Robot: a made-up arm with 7 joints.
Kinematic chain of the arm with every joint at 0, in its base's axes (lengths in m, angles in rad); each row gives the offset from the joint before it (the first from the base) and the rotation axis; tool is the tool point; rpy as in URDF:
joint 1: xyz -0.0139 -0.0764 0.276 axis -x
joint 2: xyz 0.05 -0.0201 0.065 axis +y
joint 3: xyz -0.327 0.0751 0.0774 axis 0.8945 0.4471 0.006
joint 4: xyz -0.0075 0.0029 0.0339 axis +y
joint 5: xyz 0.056 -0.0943 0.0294 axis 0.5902 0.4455 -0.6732
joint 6: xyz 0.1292 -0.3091 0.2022 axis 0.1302 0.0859 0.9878
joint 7: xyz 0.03 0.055 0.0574 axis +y
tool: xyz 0.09 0.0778 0.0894 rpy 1.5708 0 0
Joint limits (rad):
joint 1: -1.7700..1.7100
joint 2: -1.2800..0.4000
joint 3: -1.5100..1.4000
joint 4: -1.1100..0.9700
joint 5: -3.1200..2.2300
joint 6: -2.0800..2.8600
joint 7: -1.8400..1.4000
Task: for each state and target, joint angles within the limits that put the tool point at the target. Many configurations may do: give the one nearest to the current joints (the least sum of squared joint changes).
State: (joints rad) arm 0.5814 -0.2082 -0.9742 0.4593 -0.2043 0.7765 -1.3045
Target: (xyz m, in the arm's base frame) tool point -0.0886 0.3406 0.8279
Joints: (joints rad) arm 0.4992 0.0842 -0.8255 0.6326 -0.1762 0.7809 -1.2749
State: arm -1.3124 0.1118 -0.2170 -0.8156 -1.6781 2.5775 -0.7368
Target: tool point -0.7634 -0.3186 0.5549
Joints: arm -0.9983 0.2703 -0.2789 -0.9666 -2.0067 2.2620 -0.5122
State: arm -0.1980 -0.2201 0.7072 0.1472 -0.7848 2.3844 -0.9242
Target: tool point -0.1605 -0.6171 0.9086
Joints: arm -0.3683 0.2366 0.2920 -0.3451 -0.8731 2.4981 -0.9864
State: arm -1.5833 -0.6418 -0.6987 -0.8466 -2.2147 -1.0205 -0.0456
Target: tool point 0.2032 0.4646 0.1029
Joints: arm -1.2020 -1.2754 -0.9713 -1.0393 -2.4553 -1.1095 -0.0593
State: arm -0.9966 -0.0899 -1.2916 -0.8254 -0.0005 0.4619 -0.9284
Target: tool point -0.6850 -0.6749 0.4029
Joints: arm -1.5024 0.2192 -1.2212 -1.0277 0.1461 0.8552 -1.0356
